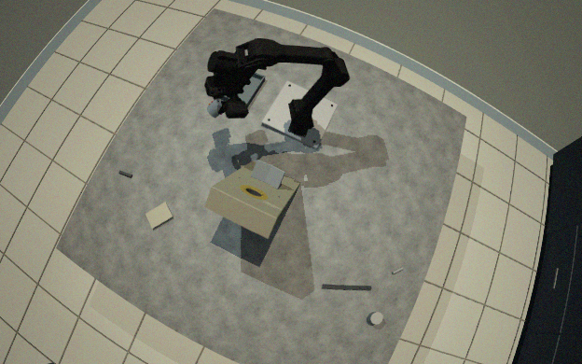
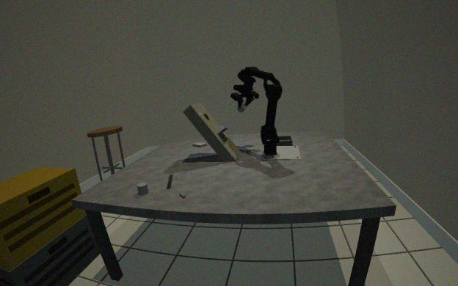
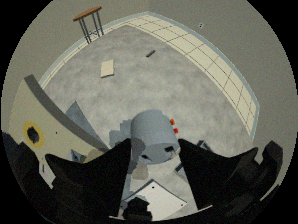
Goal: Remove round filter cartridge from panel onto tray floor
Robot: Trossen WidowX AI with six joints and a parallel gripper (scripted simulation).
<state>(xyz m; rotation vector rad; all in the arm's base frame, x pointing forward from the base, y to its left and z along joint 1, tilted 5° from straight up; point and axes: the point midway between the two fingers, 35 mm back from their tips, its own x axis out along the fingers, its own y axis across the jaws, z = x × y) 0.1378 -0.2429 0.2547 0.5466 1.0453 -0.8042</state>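
My gripper tip is 250 mm above the flat blue-grey tray, 240 mm past it and 40 mm to the left of it. From my gripper tip the other things lie so: round filter cartridge right at my gripper tip; then tan service panel 190 mm to the left, 170 mm ahead, 110 mm below; then beige tile 320 mm ahead, 250 mm below, 130 mm to the right.
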